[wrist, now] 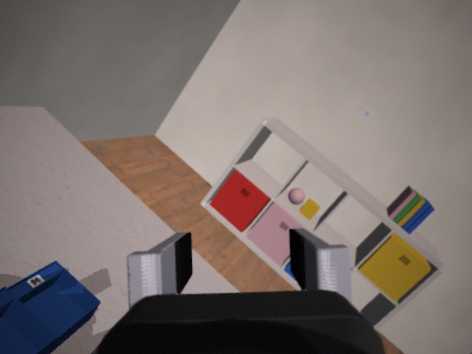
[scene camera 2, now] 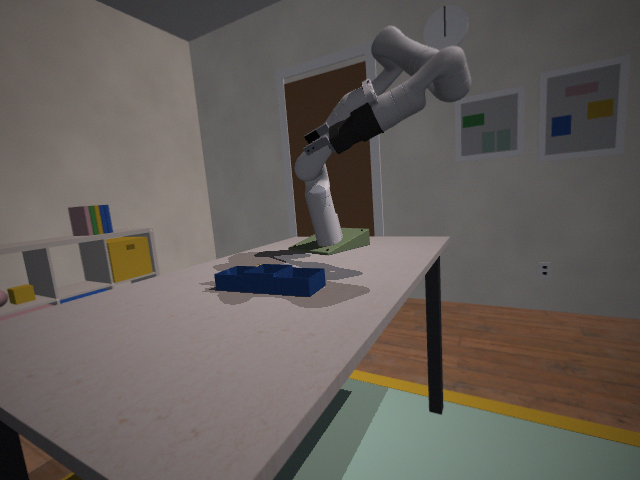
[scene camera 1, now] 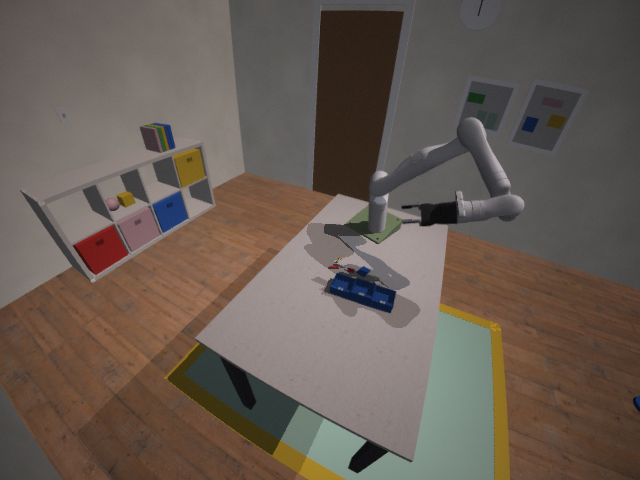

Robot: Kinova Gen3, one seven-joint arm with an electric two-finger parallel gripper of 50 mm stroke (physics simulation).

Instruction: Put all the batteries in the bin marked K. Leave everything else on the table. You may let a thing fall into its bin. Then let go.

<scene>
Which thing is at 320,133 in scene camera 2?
My gripper.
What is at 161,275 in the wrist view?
My gripper.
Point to a blue three-compartment tray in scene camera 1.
358,290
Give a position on a blue three-compartment tray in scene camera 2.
280,279
</scene>
